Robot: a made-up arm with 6 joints.
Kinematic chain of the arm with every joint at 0, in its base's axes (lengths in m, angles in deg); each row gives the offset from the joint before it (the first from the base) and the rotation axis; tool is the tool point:
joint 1: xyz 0 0 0.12 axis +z
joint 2: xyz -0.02 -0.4 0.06 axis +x
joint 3: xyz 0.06 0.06 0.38 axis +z
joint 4: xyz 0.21 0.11 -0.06 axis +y
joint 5: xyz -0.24 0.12 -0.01 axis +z
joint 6: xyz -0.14 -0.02 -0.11 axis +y
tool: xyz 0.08 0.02 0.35
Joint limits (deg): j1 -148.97..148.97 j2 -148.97..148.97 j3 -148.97..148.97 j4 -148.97..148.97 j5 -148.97..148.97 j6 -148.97..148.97
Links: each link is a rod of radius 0.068 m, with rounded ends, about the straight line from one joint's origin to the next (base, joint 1, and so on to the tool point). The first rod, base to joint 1, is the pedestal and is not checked.
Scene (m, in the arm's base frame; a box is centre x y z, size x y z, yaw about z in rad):
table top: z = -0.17
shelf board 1: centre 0.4 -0.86 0.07 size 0.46 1.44 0.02 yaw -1
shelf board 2: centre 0.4 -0.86 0.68 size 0.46 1.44 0.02 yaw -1
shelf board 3: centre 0.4 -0.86 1.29 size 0.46 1.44 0.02 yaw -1
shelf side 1: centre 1.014 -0.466 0.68 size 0.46 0.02 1.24 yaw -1
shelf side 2: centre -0.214 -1.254 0.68 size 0.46 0.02 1.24 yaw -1
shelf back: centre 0.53 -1.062 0.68 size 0.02 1.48 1.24 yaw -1
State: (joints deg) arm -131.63 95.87 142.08 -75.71 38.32 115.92
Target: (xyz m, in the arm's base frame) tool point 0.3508 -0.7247 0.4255
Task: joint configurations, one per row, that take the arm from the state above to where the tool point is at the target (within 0.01 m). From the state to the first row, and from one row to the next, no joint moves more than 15 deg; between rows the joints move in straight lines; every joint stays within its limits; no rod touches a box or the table.
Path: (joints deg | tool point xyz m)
1: -123.41 93.92 128.25 -72.98 38.52 119.22 | -0.1291 0.7086 0.4461
2: -115.18 91.97 114.42 -70.26 38.72 122.53 | -0.2300 0.5998 0.5802
3: -106.96 90.02 100.59 -67.53 38.92 125.84 | -0.3019 0.4466 0.6852
4: -98.74 88.08 86.76 -64.81 39.12 129.14 | -0.3324 0.2660 0.7536
5: -90.51 86.13 72.94 -62.08 39.32 132.44 | -0.3160 0.0785 0.7815
6: -82.29 84.18 59.11 -59.36 39.52 135.75 | -0.2564 -0.0952 0.7689
7: -74.07 82.23 45.28 -56.63 39.72 139.06 | -0.1644 -0.2379 0.7192
8: -65.84 80.28 31.45 -53.91 39.92 142.36 | -0.0554 -0.3389 0.6392
9: -57.62 78.33 17.62 -51.18 40.12 145.66 | 0.0537 -0.3947 0.5379
10: -49.39 76.38 3.79 -48.45 40.32 148.97 | 0.1481 -0.4089 0.4255
11: -44.54 78.18 1.72 -61.08 40.44 148.97 | 0.2222 -0.5165 0.4332
12: -39.69 79.97 -0.36 -73.71 40.56 148.97 | 0.2898 -0.6226 0.4335
13: -34.83 81.76 -2.43 -86.33 40.68 148.97 | 0.3508 -0.7246 0.4255

